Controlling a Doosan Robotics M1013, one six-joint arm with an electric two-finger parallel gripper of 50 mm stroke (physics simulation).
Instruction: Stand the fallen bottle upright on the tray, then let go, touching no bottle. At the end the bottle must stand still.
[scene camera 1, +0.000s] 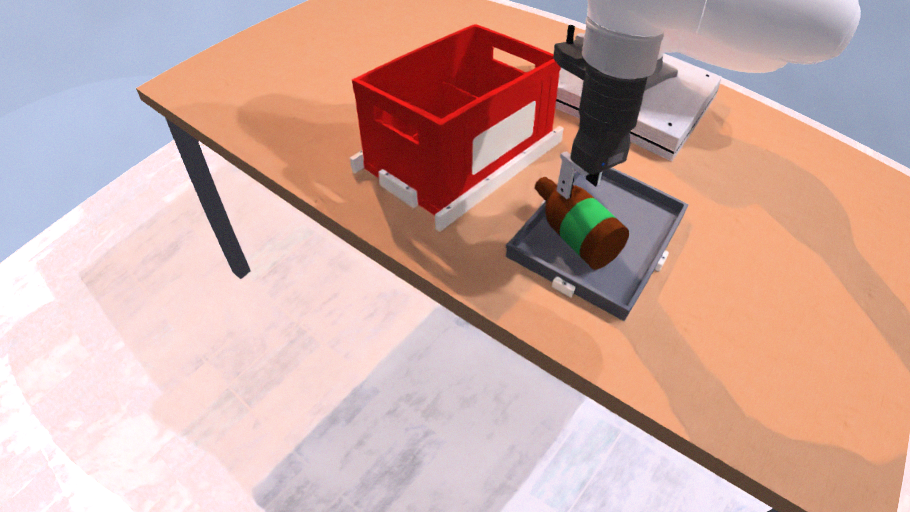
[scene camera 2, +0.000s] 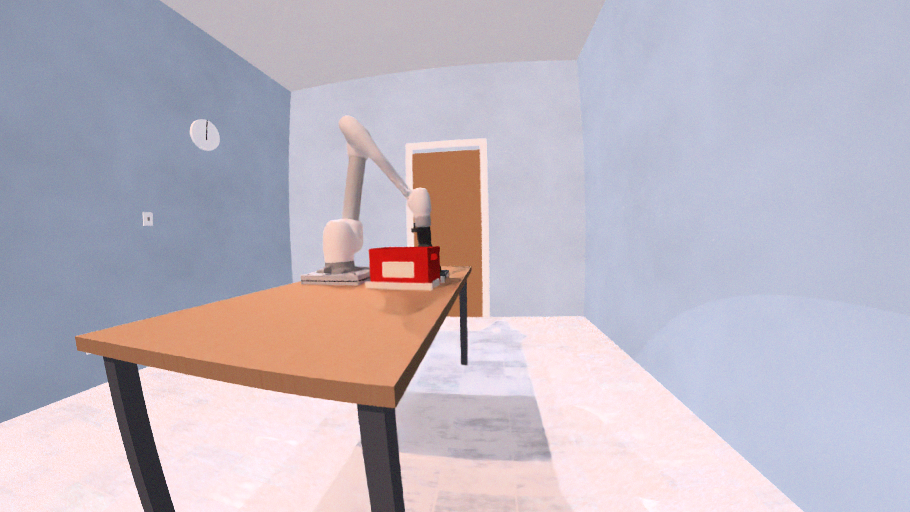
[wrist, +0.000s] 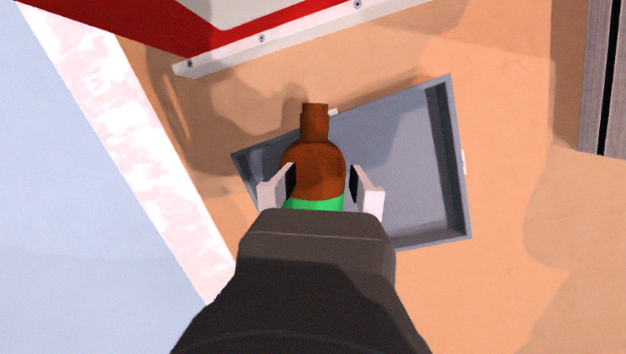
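Where they show: gripper, between the fingertips: (scene camera 1: 578, 188) (wrist: 322, 175); arm's base, origin of its link: (scene camera 2: 340, 271).
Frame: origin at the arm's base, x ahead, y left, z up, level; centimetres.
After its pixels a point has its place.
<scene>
The brown bottle (scene camera 1: 586, 222) @[x 45.3, y 25.3, z 2.3 cm] (wrist: 315, 160) @[x 41.6, y 18.8, z 2.2 cm] with a green label lies on its side on the dark grey tray (scene camera 1: 645, 213) @[x 29.9, y 26.8, z -4.5 cm] (wrist: 410, 160) @[x 31.1, y 21.4, z -4.5 cm]. Its neck points toward the crate and reaches over the tray's rim; its base is at the other end, hidden in the wrist view by the gripper body. My gripper (scene camera 1: 579, 187) @[x 41.0, y 20.2, z 2.4 cm] (wrist: 322, 175) @[x 41.0, y 20.2, z 2.4 cm] is open and empty, pointing down at the bottle's shoulder. In the wrist view one finger overlaps the shoulder's left edge and the other stands a little right of the bottle. I cannot tell whether a finger touches it. In scene camera 2 the fingers are hidden behind the crate.
A red crate (scene camera 1: 394, 152) @[x 56.3, y -2.5, z 2.7 cm] (scene camera 2: 423, 270) @[x 55.3, y -11.1, z 3.1 cm] (wrist: 100, 22) @[x 54.3, y 7.3, z 6.0 cm] stands beside the tray, with a white rail (scene camera 1: 496, 181) @[x 44.5, y 7.4, z -3.2 cm] (wrist: 225, 56) @[x 50.4, y 8.0, z -2.1 cm] along its near side. Small white blocks (scene camera 1: 563, 286) @[x 51.5, y 27.9, z -3.7 cm] sit against the tray. The robot's base plate (scene camera 1: 690, 111) @[x 3.0, y 18.5, z 0.3 cm] (scene camera 2: 334, 278) @[x 7.6, y -12.7, z -1.7 cm] (wrist: 592, 100) @[x 14.6, y 16.5, z -4.1 cm] lies behind.
</scene>
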